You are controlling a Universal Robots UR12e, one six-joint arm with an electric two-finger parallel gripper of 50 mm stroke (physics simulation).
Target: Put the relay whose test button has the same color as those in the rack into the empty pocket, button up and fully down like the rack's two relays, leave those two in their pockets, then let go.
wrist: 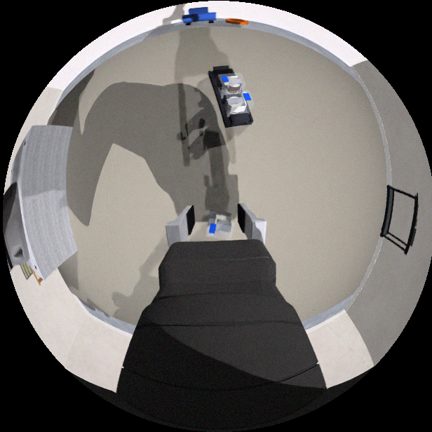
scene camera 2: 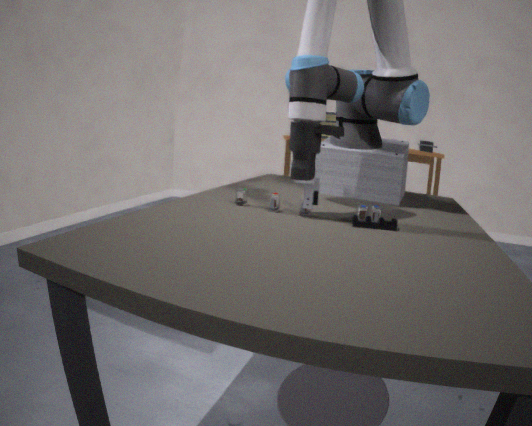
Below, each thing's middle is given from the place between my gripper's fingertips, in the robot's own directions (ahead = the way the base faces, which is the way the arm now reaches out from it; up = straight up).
Now: hand 160 mm to the right of the black rack (wrist: 239,119), 40 mm short of it and 10 mm above it.
